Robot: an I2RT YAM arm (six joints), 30 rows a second.
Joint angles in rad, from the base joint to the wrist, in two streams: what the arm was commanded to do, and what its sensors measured. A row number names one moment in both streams.
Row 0, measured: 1.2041, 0.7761, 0.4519, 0.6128, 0.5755, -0.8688
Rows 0 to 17, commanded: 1.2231, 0.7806, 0.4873, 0.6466, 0.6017, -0.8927; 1.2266, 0.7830, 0.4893, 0.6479, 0.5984, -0.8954; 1.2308, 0.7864, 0.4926, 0.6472, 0.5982, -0.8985; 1.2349, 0.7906, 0.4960, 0.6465, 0.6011, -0.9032; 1.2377, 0.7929, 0.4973, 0.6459, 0.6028, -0.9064; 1.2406, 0.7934, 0.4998, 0.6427, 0.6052, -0.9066; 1.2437, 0.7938, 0.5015, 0.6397, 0.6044, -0.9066; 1.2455, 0.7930, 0.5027, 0.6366, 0.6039, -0.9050; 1.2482, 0.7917, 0.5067, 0.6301, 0.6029, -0.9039; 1.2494, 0.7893, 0.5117, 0.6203, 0.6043, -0.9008; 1.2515, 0.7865, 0.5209, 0.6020, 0.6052, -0.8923; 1.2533, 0.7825, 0.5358, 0.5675, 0.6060, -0.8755; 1.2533, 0.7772, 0.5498, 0.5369, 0.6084, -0.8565; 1.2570, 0.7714, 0.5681, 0.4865, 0.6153, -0.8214; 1.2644, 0.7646, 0.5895, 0.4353, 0.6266, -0.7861; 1.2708, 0.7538, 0.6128, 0.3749, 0.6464, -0.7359; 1.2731, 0.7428, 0.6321, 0.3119, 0.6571, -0.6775; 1.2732, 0.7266, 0.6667, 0.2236, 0.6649, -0.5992
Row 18, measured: 1.2648, 0.7738, 0.5793, 0.4126, 0.6182, -0.7799
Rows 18 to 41, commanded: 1.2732, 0.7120, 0.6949, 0.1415, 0.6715, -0.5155; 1.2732, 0.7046, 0.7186, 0.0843, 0.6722, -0.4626; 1.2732, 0.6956, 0.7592, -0.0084, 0.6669, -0.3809; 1.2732, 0.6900, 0.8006, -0.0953, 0.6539, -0.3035; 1.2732, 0.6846, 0.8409, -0.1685, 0.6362, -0.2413; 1.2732, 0.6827, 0.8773, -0.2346, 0.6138, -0.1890; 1.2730, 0.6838, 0.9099, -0.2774, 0.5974, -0.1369; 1.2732, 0.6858, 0.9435, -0.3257, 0.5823, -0.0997; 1.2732, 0.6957, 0.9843, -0.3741, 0.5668, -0.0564; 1.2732, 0.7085, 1.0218, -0.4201, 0.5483, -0.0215; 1.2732, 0.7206, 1.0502, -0.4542, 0.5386, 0.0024; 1.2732, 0.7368, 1.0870, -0.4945, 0.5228, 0.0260; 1.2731, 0.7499, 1.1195, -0.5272, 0.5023, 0.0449; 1.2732, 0.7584, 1.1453, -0.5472, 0.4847, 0.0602; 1.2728, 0.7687, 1.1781, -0.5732, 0.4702, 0.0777; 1.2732, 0.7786, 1.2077, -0.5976, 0.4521, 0.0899; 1.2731, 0.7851, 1.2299, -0.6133, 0.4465, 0.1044; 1.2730, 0.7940, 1.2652, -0.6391, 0.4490, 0.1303; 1.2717, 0.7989, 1.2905, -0.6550, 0.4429, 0.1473; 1.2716, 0.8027, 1.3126, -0.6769, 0.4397, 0.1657; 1.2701, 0.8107, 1.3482, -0.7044, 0.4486, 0.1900; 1.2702, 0.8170, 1.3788, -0.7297, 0.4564, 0.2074; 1.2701, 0.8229, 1.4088, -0.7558, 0.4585, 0.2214; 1.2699, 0.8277, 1.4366, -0.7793, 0.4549, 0.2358
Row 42, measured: 1.2701, 0.8265, 1.3537, -0.6590, 0.4679, 0.1425
